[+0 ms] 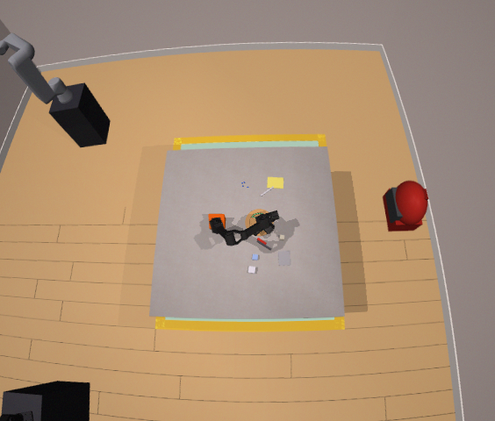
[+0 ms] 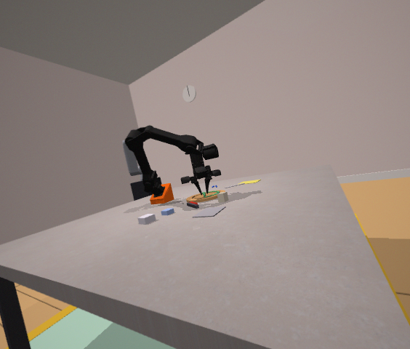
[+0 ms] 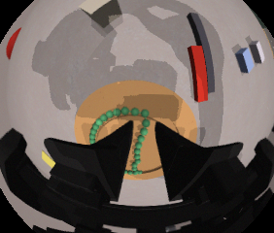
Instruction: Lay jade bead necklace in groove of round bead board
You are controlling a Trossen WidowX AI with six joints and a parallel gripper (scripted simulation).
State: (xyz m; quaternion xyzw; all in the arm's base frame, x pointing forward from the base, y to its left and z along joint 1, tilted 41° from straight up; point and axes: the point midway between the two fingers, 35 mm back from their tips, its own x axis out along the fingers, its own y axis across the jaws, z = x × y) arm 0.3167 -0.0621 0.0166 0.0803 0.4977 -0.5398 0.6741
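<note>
Now: the round wooden bead board 5 cm to the left of my gripper tip, 2 cm below it and 2 cm behind it. From my gripper tip the other things lie so: beige cube (12 cm ahead, 8 cm to the right, 1 cm below); then red-handled tool (10 cm to the right, 2 cm below, 1 cm behind); then blue block (20 cm to the right, 7 cm behind, 2 cm below).
</note>
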